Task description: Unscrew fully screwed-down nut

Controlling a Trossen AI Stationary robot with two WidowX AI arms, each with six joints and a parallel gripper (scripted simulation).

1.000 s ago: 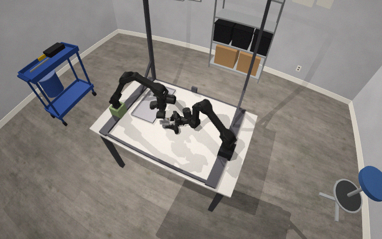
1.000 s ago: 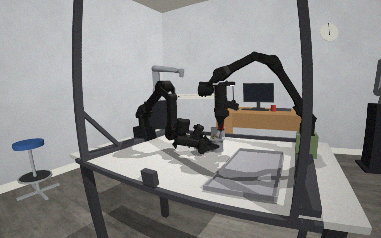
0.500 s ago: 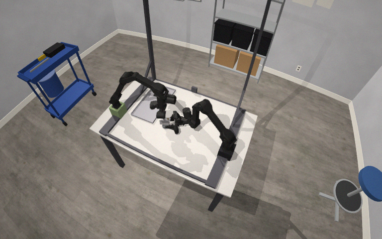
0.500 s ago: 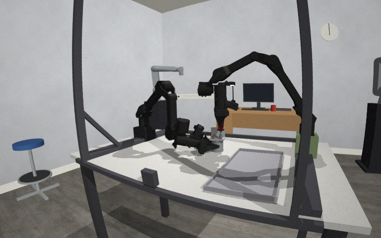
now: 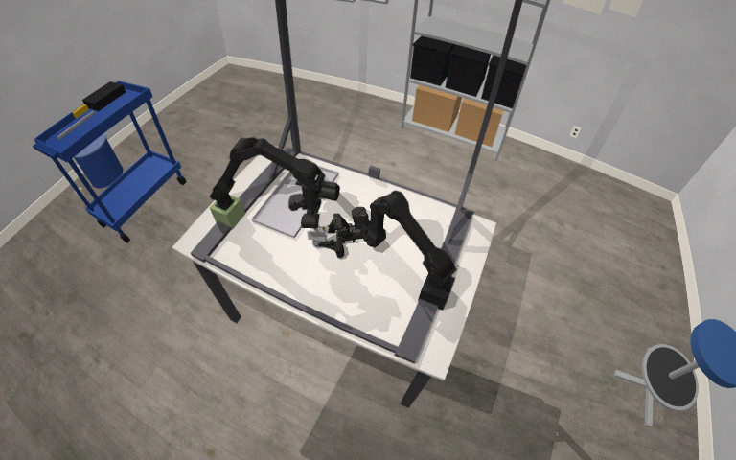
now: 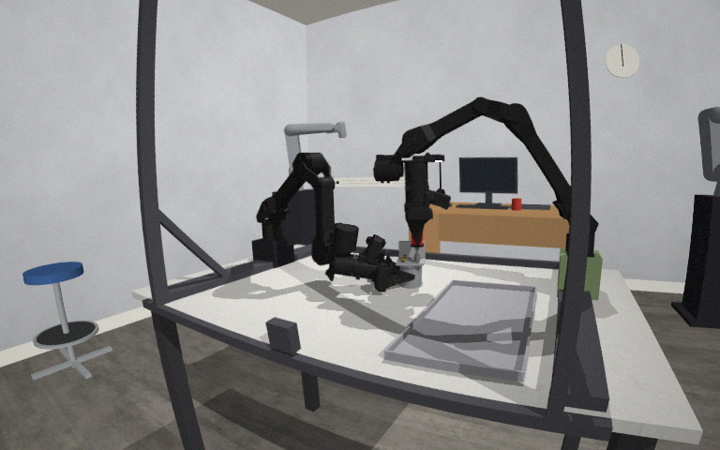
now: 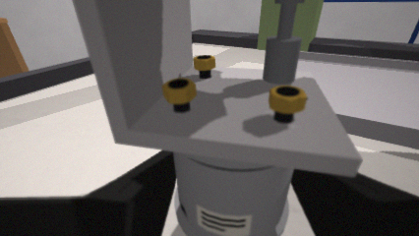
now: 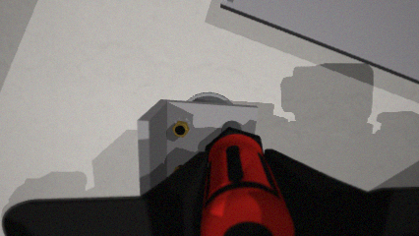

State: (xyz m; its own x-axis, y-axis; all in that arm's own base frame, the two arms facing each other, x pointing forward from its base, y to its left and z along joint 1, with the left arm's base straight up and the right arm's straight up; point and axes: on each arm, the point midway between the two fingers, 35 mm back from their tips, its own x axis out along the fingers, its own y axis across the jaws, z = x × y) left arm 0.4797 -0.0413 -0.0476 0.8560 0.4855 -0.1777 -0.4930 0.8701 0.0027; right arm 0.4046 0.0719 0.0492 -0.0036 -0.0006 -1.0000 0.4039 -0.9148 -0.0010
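Note:
The red-handled nut driver is 30 mm below my right hand. Also, from my right hand: l-shaped bracket 10 mm ahead, 20 mm to the left, 70 mm below; grey joint module 10 mm ahead, 20 mm to the left, 110 mm below; shallow grey tray 180 mm behind, 190 mm to the right, 140 mm below.
The grey joint module is 10 mm ahead of my left hand and 30 mm to the right of it. The rest, counted from my left hand: l-shaped bracket (10 mm ahead, 30 mm to the right, 40 mm above); then red-handled nut driver (50 mm to the right, 80 mm above); then shallow grey tray (170 mm behind, 240 mm to the right, 30 mm below).

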